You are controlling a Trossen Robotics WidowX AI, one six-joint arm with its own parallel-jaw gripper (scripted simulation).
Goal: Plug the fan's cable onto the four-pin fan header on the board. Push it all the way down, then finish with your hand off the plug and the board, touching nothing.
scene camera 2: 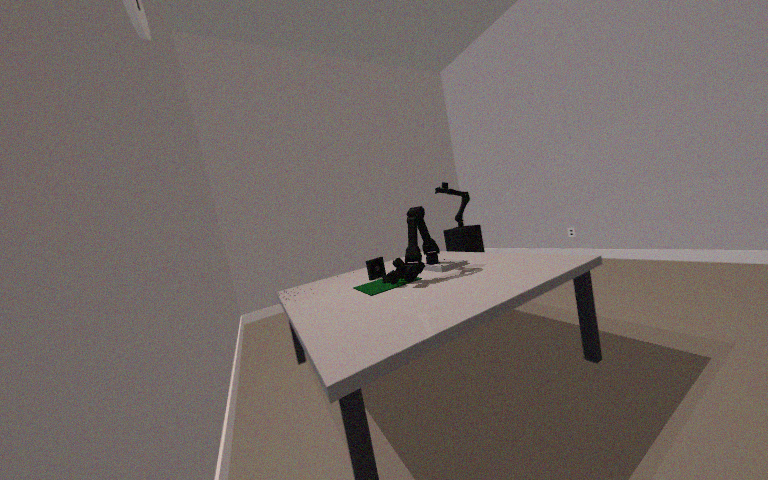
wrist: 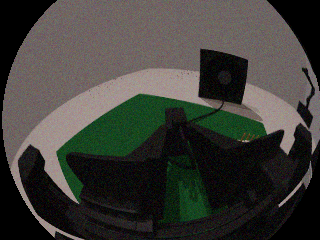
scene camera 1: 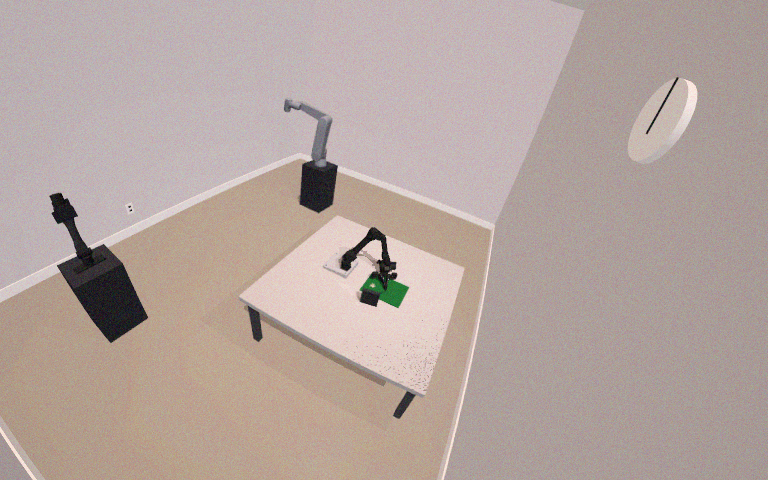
Scene:
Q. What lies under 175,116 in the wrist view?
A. A black plug.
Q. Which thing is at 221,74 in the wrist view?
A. A black fan.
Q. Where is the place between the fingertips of my gripper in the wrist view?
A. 176,127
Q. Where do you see a green board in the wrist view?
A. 122,129

